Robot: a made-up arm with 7 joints.
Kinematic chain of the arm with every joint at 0, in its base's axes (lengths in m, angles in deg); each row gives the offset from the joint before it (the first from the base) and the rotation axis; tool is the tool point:
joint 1: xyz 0 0 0.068 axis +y
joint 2: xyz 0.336 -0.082 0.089 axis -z
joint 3: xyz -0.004 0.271 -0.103 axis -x
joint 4: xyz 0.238 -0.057 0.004 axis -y
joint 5: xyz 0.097 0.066 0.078 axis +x
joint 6: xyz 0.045 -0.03 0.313 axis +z
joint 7: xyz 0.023 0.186 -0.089 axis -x
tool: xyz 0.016 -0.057 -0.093
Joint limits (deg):
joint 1: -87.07..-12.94
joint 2: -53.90..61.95
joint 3: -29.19..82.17
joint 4: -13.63..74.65
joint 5: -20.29..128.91
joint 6: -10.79..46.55
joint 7: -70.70..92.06
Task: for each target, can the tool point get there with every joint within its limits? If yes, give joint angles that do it. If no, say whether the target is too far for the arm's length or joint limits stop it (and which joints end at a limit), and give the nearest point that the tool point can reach.
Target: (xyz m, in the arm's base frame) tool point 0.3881 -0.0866 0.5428
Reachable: yes | joints -29.40 52.48 17.41 57.31 76.59 39.36 35.96
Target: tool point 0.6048 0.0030 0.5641
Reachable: yes | joints -23.77 23.64 27.63 -0.02 78.71 35.46 18.36
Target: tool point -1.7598 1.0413 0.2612
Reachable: no: too far | nearest point -0.3599 0.4355 0.3154 | short by 1.526 m
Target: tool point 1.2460 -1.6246 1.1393
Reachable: no: too far | nearest point 0.6919 -0.3991 0.6629 | short by 1.427 m
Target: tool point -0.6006 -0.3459 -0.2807
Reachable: no: joint limits stop it (at a limit: joint 1, joint 2, joint 4, joint 6, joint 7) | nearest point -0.2686 0.0651 0.1005 | short by 0.651 m
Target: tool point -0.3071 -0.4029 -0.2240
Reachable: no: joint limits stop it (at a limit: joint 1, joint 2, joint 4, joint 7) | nearest point -0.1876 0.0250 0.1071 | short by 0.554 m
